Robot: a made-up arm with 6 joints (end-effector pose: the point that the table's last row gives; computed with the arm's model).
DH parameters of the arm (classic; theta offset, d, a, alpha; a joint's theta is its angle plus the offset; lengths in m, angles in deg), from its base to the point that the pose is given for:
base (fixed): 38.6 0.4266 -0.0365 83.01
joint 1: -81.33 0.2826 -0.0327 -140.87
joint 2: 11.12 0.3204 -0.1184 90
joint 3: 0 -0.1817 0.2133 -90
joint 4: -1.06 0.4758 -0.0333 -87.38
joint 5: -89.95 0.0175 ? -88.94
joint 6: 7.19 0 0.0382 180
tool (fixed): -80.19 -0.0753 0 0
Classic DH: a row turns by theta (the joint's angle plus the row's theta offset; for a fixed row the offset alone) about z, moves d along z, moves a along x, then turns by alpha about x.
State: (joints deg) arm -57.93 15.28 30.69 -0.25 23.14 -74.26
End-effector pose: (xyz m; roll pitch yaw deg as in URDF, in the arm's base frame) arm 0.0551 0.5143 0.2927 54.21 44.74 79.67
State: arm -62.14 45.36 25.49 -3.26 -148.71 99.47
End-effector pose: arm 0.2491 0.6588 -0.0028 -80.40 33.23 107.37
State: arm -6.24 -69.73 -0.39 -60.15 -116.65 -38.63
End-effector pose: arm 0.1995 0.6483 0.2096 -71.33 -15.45 -162.89
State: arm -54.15 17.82 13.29 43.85 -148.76 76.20
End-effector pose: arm 0.0466 0.6661 0.0863 -64.26 34.50 124.53
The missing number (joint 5, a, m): -0.128
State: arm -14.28 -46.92 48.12 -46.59 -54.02 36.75
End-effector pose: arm -0.1001 0.6242 0.5350 118.71 -31.85 -27.03
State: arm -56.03 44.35 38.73 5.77 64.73 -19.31
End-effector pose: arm 0.3260 0.4874 0.2664 -163.56 69.00 -136.06
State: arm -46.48 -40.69 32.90 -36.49 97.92 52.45
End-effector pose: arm -0.1698 0.5038 0.3708 -48.51 -89.23 -43.88
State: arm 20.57 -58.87 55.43 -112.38 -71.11 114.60
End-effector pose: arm -0.3673 0.4136 0.6895 -168.56 -54.23 -30.95
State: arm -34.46 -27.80 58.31 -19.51 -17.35 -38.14
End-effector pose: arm -0.0590 0.6084 0.4934 39.74 -45.83 18.51
